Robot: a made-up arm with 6 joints. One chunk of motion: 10 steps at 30 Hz.
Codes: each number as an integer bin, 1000 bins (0 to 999) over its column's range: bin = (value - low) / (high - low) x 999, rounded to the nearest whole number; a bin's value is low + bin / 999 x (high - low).
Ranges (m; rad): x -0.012..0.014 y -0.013..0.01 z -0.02..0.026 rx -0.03..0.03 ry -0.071..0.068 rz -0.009..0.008
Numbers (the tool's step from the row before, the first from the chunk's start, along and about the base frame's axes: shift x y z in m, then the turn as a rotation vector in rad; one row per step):
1: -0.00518 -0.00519 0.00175 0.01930 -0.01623 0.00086
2: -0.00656 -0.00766 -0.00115 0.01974 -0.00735 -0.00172
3: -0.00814 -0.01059 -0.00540 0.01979 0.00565 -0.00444
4: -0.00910 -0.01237 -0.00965 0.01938 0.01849 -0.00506
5: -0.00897 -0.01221 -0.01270 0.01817 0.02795 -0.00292
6: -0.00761 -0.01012 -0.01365 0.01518 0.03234 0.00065
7: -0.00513 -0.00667 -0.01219 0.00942 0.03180 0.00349
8: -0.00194 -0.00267 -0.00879 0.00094 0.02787 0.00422
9: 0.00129 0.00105 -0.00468 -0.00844 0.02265 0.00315
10: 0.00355 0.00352 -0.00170 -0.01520 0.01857 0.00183
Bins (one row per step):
1: 262 339 472 821 394 579
2: 209 232 409 828 457 428
3: 148 105 317 829 551 268
4: 111 27 225 822 643 232
5: 116 34 159 802 711 357
6: 169 125 138 752 743 567
7: 264 275 170 656 739 734
8: 387 449 243 515 711 777
9: 511 610 333 359 673 714
10: 597 718 397 246 644 636

